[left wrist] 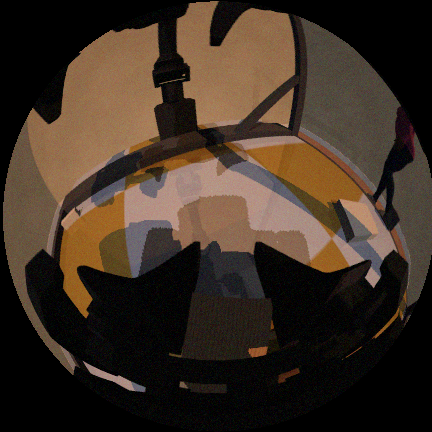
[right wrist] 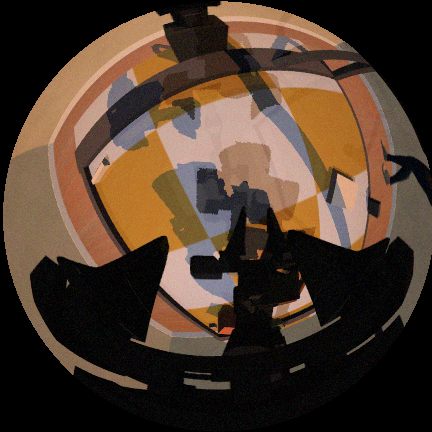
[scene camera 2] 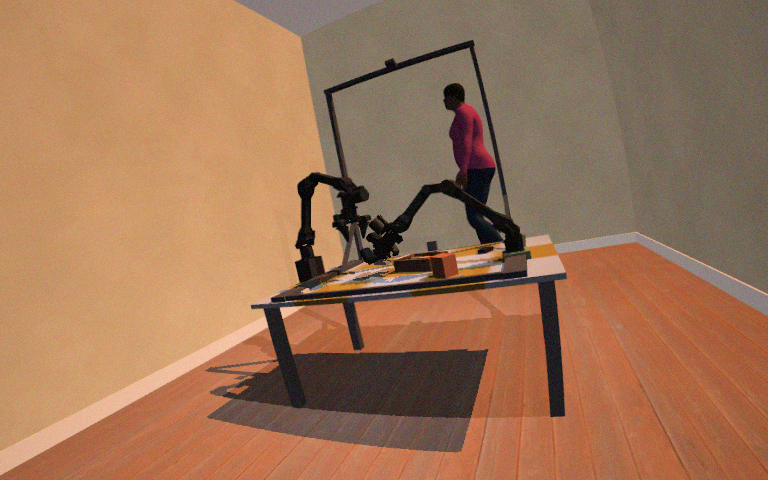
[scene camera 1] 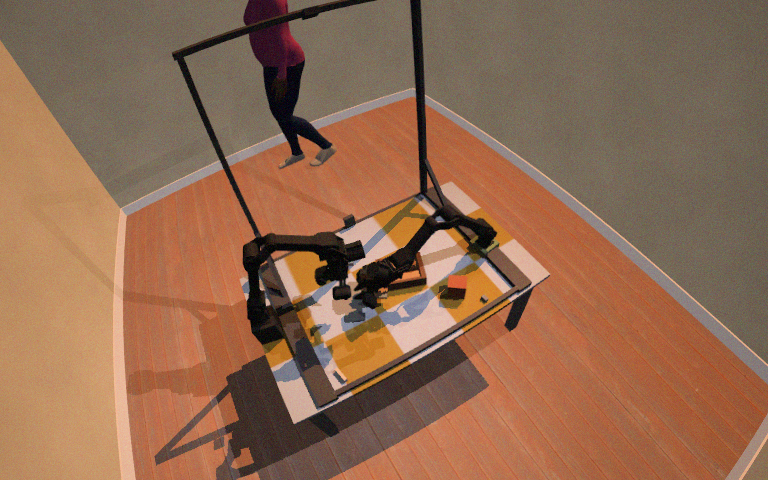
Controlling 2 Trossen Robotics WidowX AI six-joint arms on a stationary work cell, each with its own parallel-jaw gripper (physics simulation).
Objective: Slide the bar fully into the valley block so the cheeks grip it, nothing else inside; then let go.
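Where they show: left gripper, fingertip midpoint: [left wrist: 227,247] [right wrist: 256,206] [scene camera 2: 372,263] [scene camera 1: 354,294]; right gripper, fingertip midpoint: [left wrist: 104,75] [right wrist: 229,239] [scene camera 2: 356,240]; left arm's base, link origin: [right wrist: 273,329] [scene camera 2: 515,250] [scene camera 1: 484,241]; right arm's base, link origin: [left wrist: 173,101] [scene camera 2: 308,258] [scene camera 1: 261,318].
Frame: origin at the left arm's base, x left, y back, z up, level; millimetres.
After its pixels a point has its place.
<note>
My left gripper [scene camera 1: 368,299] @(x -131, y -617, z 22 mm) [scene camera 2: 372,253] @(x -131, y -617, z 22 mm) [left wrist: 227,247] @(x -131, y -617, z 22 mm) is shut on a brown ribbed bar [left wrist: 225,322] @(x -100, y -576, z 34 mm). It holds the bar low over the middle of the table, pointing toward the right arm's base. The valley block [scene camera 1: 413,278] @(x -42, y -383, z 21 mm) [scene camera 2: 412,263] @(x -52, y -418, z 6 mm), a brown channel with an orange floor, lies behind the gripper under the left forearm. I cannot see whether anything lies inside it. My right gripper [scene camera 1: 341,291] @(x -96, y -657, z 139 mm) [scene camera 2: 350,228] @(x -96, y -657, z 139 mm) [right wrist: 229,239] @(x -96, y -657, z 139 mm) is open and empty. It hangs above the table close beside the left gripper, which shows between its fingers in the right wrist view.
A red-orange cube [scene camera 1: 456,285] @(x 109, y -284, z 44 mm) [scene camera 2: 444,265] @(x 143, y -261, z 15 mm) stands right of the valley block. A small dark cube [scene camera 1: 484,299] @(x 209, y -212, z -16 mm) lies near the front edge, another [scene camera 1: 349,220] @(x -510, y -402, z 13 mm) at the far edge. A beige box [left wrist: 358,219] @(x -341, y -526, z -9 mm) [right wrist: 346,191] @(x -361, y -524, z -9 mm) lies far side. A person [scene camera 1: 282,71] [scene camera 2: 473,157] walks behind the black frame [scene camera 1: 419,95] @(x -453, y 14, z 548 mm).
</note>
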